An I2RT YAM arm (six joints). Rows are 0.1 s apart.
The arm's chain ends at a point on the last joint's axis. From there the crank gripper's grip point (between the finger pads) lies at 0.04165 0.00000 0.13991 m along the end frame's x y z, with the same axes.
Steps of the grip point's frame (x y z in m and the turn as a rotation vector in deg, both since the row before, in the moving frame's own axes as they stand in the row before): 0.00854, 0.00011, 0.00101, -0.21, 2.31, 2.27; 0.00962, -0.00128, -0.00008, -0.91, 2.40, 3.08; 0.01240, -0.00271, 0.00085, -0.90, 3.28, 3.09; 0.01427, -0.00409, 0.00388, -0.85, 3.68, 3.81; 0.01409, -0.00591, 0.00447, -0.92, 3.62, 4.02; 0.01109, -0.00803, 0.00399, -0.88, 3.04, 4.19
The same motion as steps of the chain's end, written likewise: 0.00298, -0.00216, 0.00281, -0.21, 2.31, 2.27; 0.00392, -0.00588, 0.00182, -0.91, 2.40, 3.08; 0.00459, -0.00735, 0.00350, -0.90, 3.28, 3.09; 0.00554, -0.00921, 0.00688, -0.85, 3.68, 3.81; 0.00553, -0.01136, 0.00742, -0.92, 3.62, 4.02; 0.00393, -0.01347, 0.00643, -0.88, 3.04, 4.19
